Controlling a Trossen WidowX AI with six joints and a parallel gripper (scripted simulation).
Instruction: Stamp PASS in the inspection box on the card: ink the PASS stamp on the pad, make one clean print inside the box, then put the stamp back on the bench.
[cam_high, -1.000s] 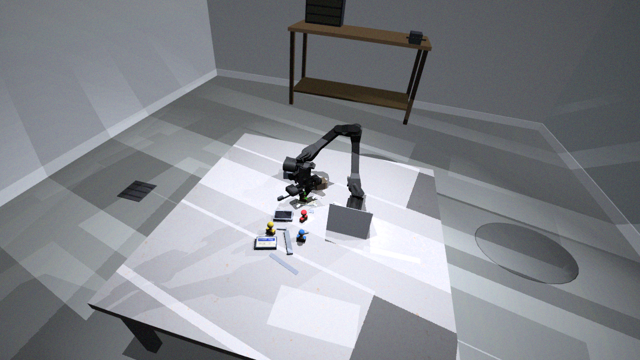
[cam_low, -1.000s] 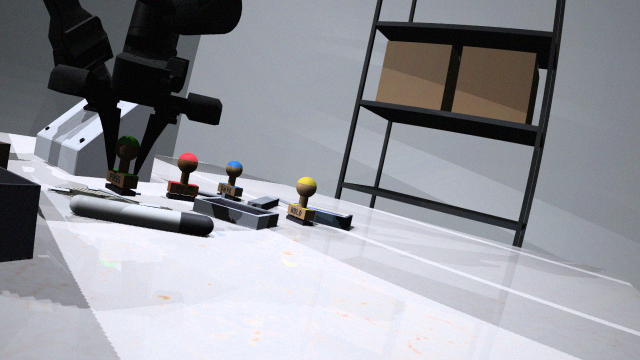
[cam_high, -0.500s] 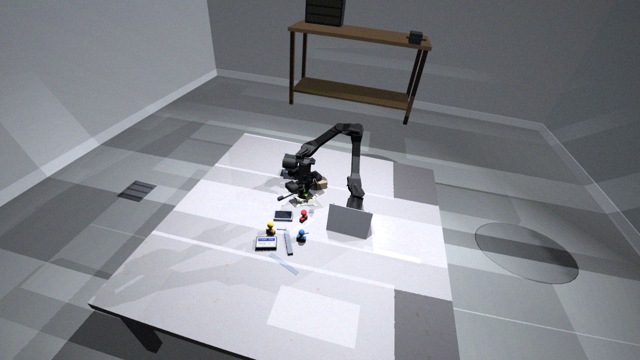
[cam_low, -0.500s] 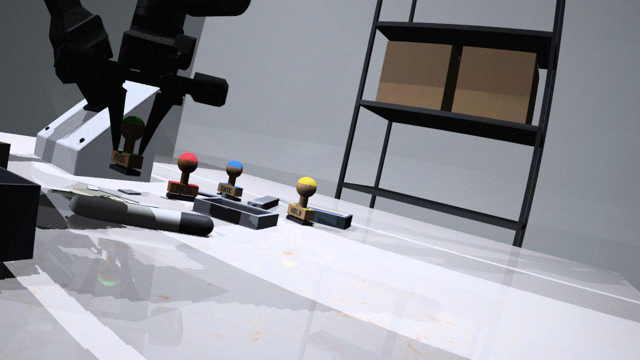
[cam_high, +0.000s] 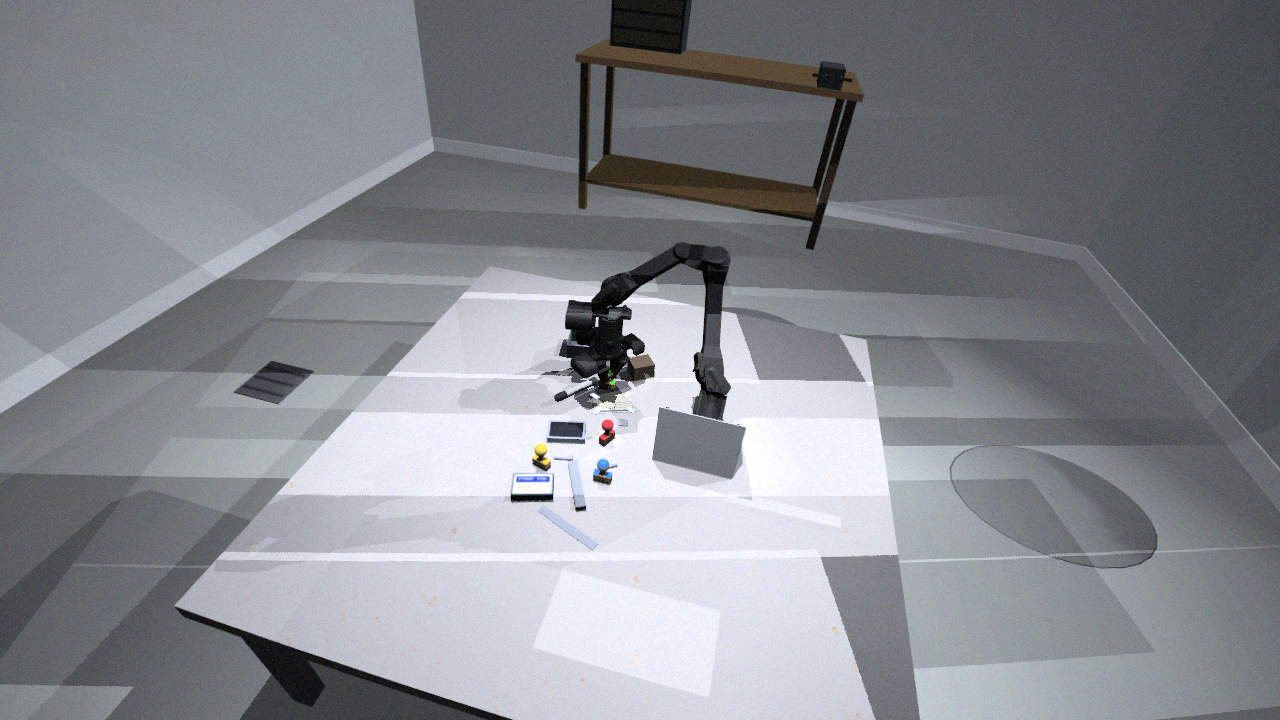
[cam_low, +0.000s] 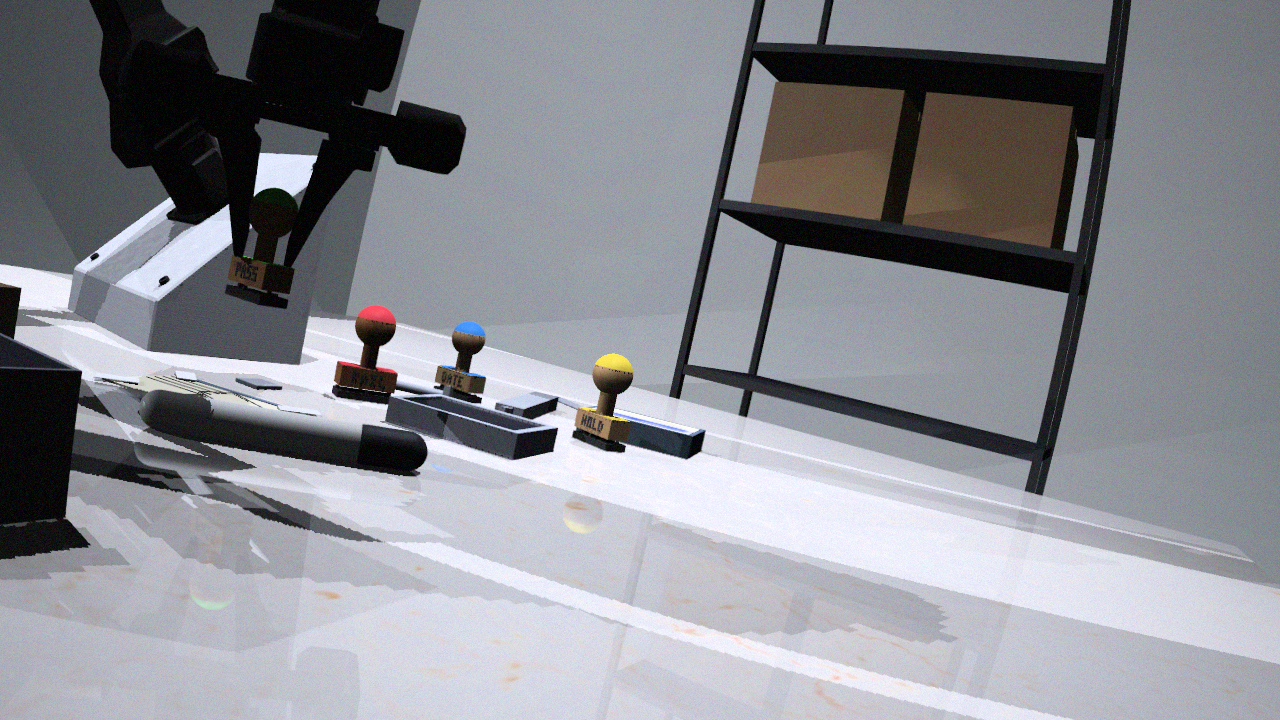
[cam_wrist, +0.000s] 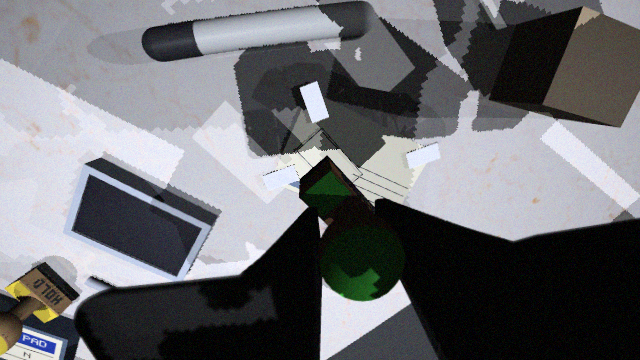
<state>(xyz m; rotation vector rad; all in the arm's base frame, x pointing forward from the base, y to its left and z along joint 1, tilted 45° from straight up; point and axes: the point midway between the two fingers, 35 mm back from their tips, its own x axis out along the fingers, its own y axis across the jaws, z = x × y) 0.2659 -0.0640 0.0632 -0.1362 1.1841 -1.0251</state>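
Now: gripper tip 2 cm past the cream card, 1 cm to the left of it and 8 cm above it. Round my gripper tip: red stamp: 4 cm behind, 12 cm to the left, 6 cm below; green stamp: right at my gripper tip; ink pad: 6 cm ahead, 13 cm to the left, 8 cm below.
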